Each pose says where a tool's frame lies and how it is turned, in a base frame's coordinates. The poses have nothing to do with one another.
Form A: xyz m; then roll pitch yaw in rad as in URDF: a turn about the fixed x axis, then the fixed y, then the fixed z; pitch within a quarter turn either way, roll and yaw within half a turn.
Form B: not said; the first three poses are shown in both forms.
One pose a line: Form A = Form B
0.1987 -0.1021 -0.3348 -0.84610 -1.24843 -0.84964 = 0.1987 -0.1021 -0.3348 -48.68 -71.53 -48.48
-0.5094 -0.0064 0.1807 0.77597 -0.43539 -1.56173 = -0.5094 -0.0064 0.1807 -89.48 -24.95 44.46
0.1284 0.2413 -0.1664 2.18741 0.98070 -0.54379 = 0.1284 0.2413 -0.1664 -31.16 56.19 125.33
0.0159 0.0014 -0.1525 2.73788 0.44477 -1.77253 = 0.0159 0.0014 -0.1525 -101.56 25.48 156.87
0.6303 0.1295 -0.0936 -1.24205 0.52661 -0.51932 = 0.6303 0.1295 -0.0936 -29.75 30.17 -71.16
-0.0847 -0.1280 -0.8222 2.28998 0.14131 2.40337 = -0.0847 -0.1280 -0.8222 137.70 8.10 131.21
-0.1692 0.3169 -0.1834 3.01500 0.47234 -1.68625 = -0.1692 0.3169 -0.1834 -96.62 27.06 172.75
